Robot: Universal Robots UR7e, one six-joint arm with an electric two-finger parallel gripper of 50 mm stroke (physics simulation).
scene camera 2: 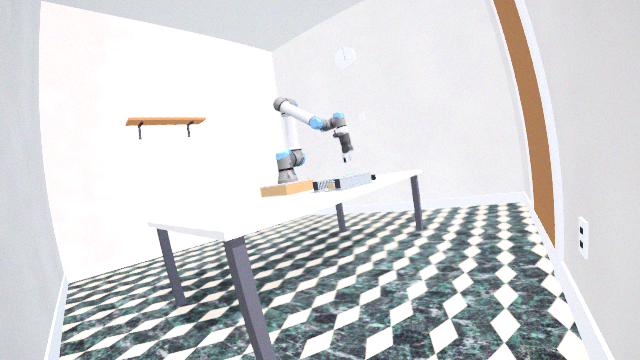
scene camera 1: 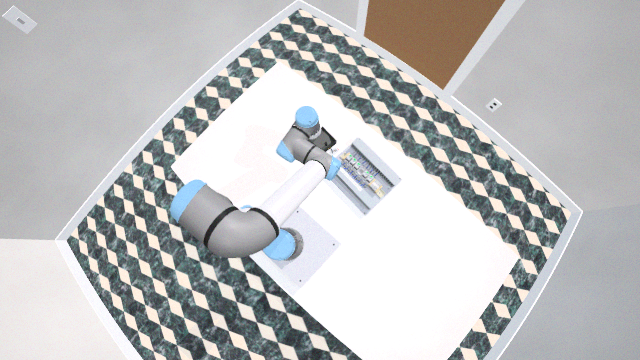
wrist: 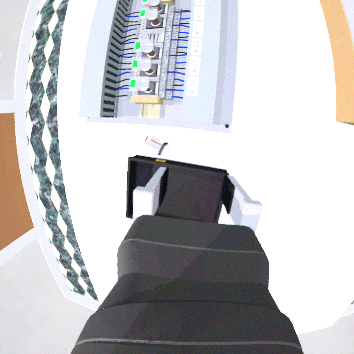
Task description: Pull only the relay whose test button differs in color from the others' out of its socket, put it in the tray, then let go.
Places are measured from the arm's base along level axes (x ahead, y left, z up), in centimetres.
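Where they show: gripper, fingertip midpoint: (scene camera 2: 348, 161) (wrist: 194, 182); arm's base, link origin: (scene camera 2: 287, 182).
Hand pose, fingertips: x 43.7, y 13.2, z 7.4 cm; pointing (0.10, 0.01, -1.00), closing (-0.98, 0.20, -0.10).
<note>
Each offset is from my fingertips to the top centre of the thing. "spot": to the spot under its first point.
The relay {dx +7.3, dy -2.6, dz -12.1 cm} (wrist: 157, 143) with the red test button lies tipped over on the table in the wrist view, outside the tray, between the tray's edge and the relay panel. It also shows as a small pale shape {spot: dx +7.2, dy -3.5, dz -12.3 cm} (scene camera 1: 335, 150) in scene camera 1. The black tray {spot: dx +1.3, dy +1.3, dz -11.4 cm} (wrist: 192, 168) (scene camera 1: 328, 137) stands beside it; no relay shows in the visible part of its inside. My gripper (wrist: 194, 182) (scene camera 2: 346, 159) is open and empty, above the tray, which the gripper body partly hides. The panel's visible relays {dx +6.7, dy -14.6, dz -7.9 cm} (wrist: 147, 67) have green buttons and sit in a row, with a gap in it.
The grey panel housing {dx +13.4, dy -23.3, dz -8.6 cm} (wrist: 216, 90) (scene camera 1: 391, 178) (scene camera 2: 356, 181) has raised side walls, wires and terminal blocks, close to the tray. A wood-coloured block edge (wrist: 345, 75) (scene camera 2: 285, 189) stands to the right in the wrist view, by the arm's base.
</note>
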